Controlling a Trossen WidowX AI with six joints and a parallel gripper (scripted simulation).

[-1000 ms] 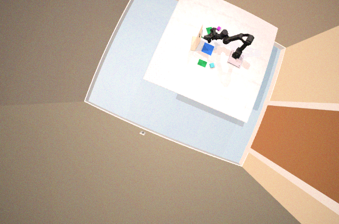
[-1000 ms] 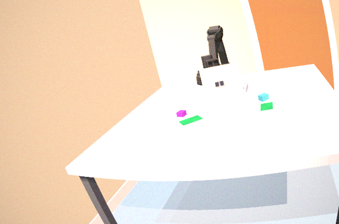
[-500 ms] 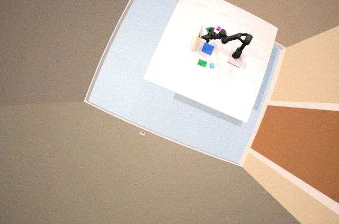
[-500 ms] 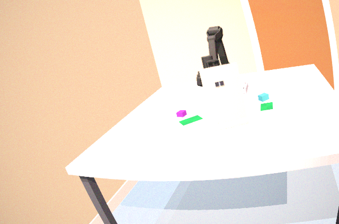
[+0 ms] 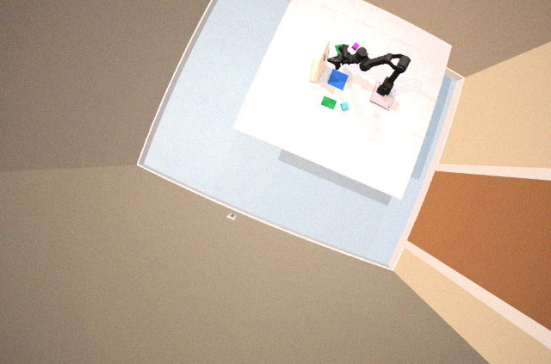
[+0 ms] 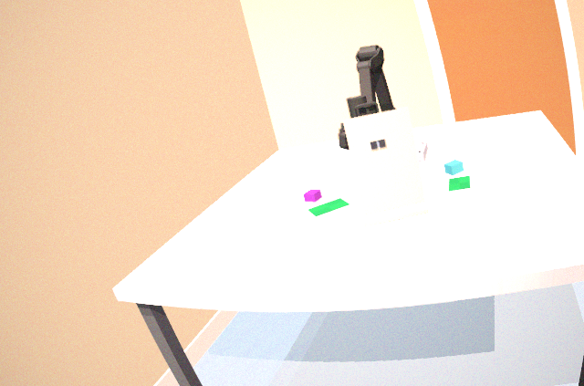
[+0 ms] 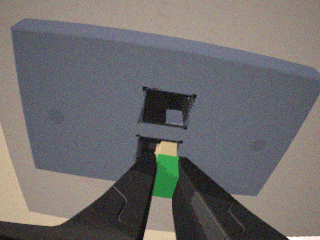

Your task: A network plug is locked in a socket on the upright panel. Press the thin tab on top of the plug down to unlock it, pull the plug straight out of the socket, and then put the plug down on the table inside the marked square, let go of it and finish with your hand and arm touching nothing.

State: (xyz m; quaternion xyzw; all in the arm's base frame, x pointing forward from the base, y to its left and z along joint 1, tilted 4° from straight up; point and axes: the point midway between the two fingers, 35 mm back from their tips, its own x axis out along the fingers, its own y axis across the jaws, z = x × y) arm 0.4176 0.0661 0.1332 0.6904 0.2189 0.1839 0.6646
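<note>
Right now the blue marked square is 190 mm below my gripper tip, 130 mm behind it and 10 mm to the right of it. Also, from my gripper tip: green patch: 190 mm below, 170 mm to the left, 150 mm behind; then upright panel: 70 mm below, 30 mm ahead; then green network plug: 10 mm ahead.
</note>
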